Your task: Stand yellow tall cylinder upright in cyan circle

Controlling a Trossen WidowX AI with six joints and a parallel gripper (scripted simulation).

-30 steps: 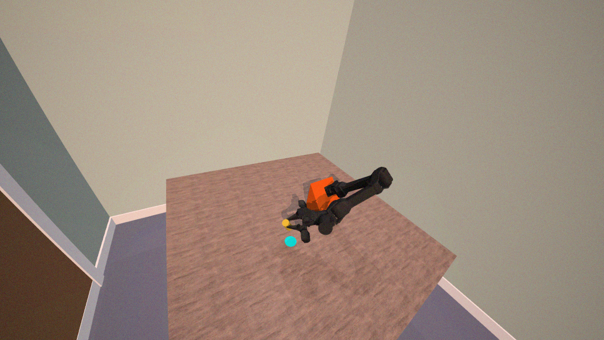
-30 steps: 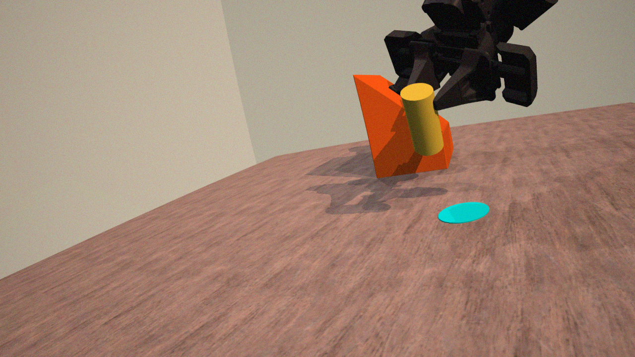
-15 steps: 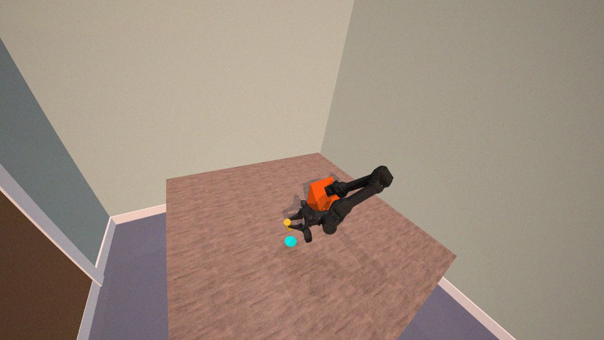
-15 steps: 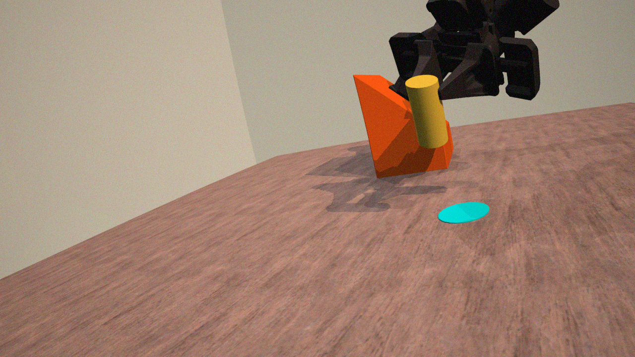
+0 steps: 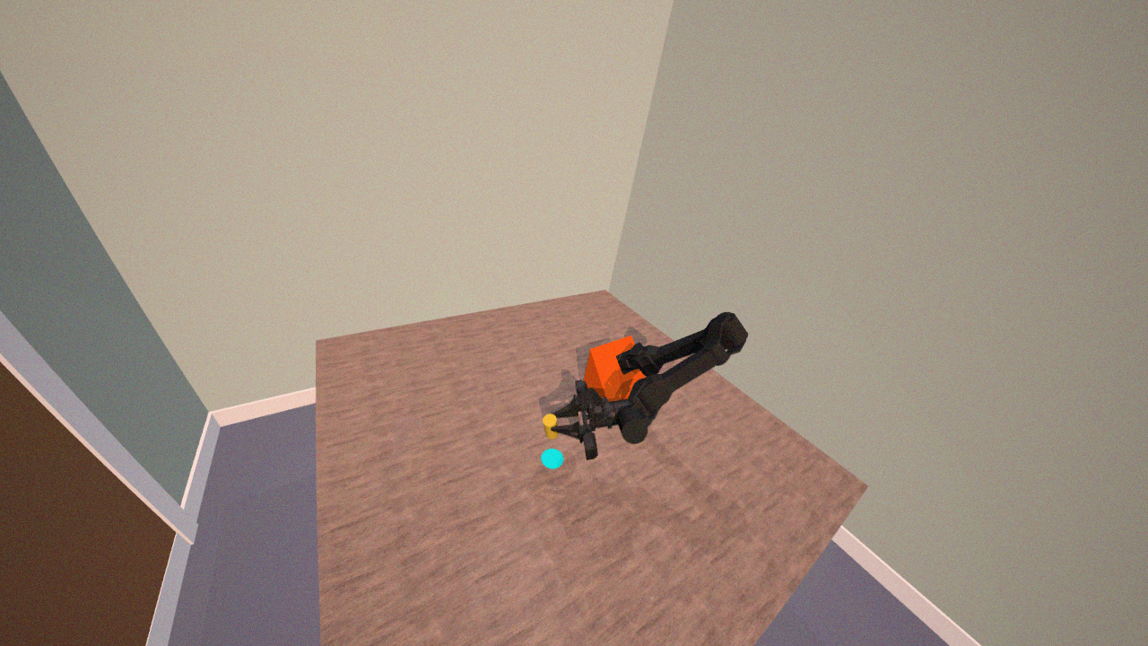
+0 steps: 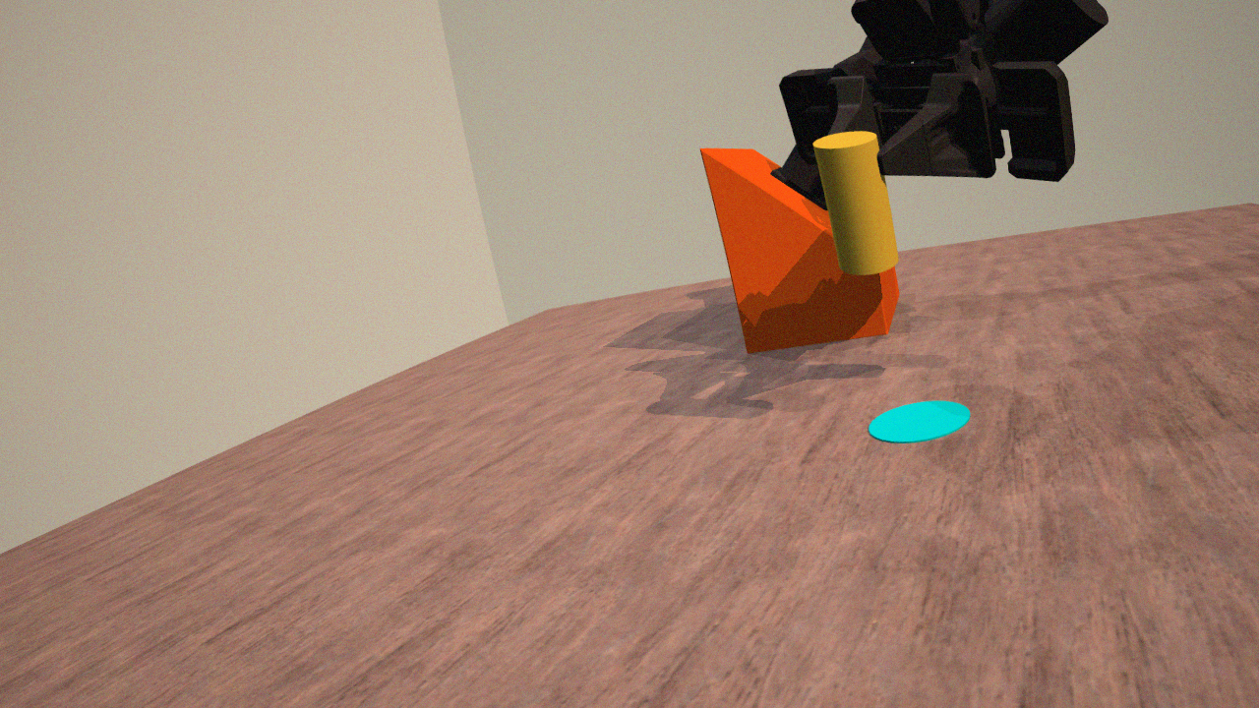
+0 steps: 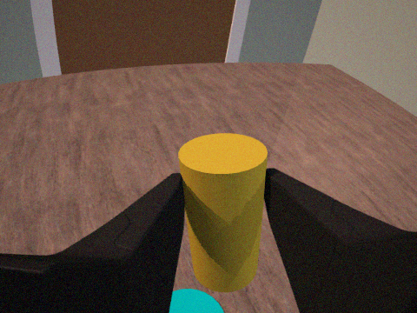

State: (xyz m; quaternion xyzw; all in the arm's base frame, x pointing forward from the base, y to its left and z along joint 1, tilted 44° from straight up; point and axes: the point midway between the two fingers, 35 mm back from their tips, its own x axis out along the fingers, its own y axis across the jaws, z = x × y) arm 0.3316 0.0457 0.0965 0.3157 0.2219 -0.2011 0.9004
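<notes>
Right now my gripper tip is 2 cm past the cyan circle, 1 cm to the right of it and 14 cm above it. From my gripper tip the other things lie so: yellow cylinder 2 cm below.
</notes>
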